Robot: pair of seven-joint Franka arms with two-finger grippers.
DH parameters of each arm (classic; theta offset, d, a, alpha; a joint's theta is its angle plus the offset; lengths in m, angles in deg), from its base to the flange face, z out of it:
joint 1: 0 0.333 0 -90
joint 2: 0 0 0 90
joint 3: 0 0.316 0.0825 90
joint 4: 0 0 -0.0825 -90
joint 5: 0 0.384 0 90
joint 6: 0 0 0.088 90
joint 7: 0 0.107 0 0
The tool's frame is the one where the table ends.
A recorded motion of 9 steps. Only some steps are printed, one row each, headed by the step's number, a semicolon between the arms.
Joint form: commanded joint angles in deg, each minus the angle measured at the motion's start. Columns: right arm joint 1, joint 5, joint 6, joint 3, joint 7, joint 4, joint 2; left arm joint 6, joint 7, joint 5, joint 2, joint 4, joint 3, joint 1.
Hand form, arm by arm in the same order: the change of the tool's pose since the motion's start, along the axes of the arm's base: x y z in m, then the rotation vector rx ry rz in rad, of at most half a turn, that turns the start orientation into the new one. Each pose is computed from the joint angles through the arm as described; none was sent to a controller.
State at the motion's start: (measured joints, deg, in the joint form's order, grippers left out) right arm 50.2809 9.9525 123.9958 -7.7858 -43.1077 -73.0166 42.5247; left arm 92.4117 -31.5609 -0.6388 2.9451 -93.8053 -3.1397 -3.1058
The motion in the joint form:
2: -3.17 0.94 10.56 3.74 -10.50 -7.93 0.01; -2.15 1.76 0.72 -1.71 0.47 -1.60 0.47
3: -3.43 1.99 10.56 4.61 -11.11 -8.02 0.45; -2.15 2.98 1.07 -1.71 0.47 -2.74 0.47
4: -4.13 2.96 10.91 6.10 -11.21 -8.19 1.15; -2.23 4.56 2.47 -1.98 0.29 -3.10 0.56
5: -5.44 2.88 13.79 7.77 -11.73 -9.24 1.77; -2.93 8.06 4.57 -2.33 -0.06 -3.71 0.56
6: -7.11 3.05 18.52 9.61 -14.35 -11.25 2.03; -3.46 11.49 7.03 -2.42 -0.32 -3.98 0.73
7: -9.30 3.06 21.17 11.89 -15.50 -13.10 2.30; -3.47 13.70 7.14 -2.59 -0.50 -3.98 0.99
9: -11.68 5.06 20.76 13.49 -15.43 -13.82 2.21; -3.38 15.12 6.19 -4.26 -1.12 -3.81 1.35
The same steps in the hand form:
2: -0.0006 -0.0168 -0.0495 0.0447 -0.0328 0.1387; -0.0121 -0.0087 0.0177 0.0110 -0.0021 -0.0518
3: -0.0052 -0.0132 -0.0563 0.0571 -0.0114 0.1448; -0.0135 -0.0189 0.0177 0.0150 -0.0027 -0.0934
4: -0.0102 -0.0095 -0.0665 0.0742 0.0153 0.1417; -0.0150 -0.0188 0.0188 0.0376 -0.0050 -0.1276
5: -0.0098 -0.0113 -0.0780 0.0960 0.0063 0.1411; -0.0185 -0.0204 0.0185 0.0709 0.0057 -0.2016
6: -0.0080 -0.0166 -0.0887 0.1297 -0.0270 0.1636; -0.0196 -0.0164 0.0170 0.1098 0.0185 -0.2656
7: -0.0077 -0.0243 -0.1012 0.1502 -0.0258 0.1639; -0.0202 -0.0137 0.0172 0.1088 0.0214 -0.2996
9: -0.0011 -0.0367 -0.1057 0.1751 0.0147 0.1169; -0.0277 -0.0101 0.0279 0.0935 0.0036 -0.3131

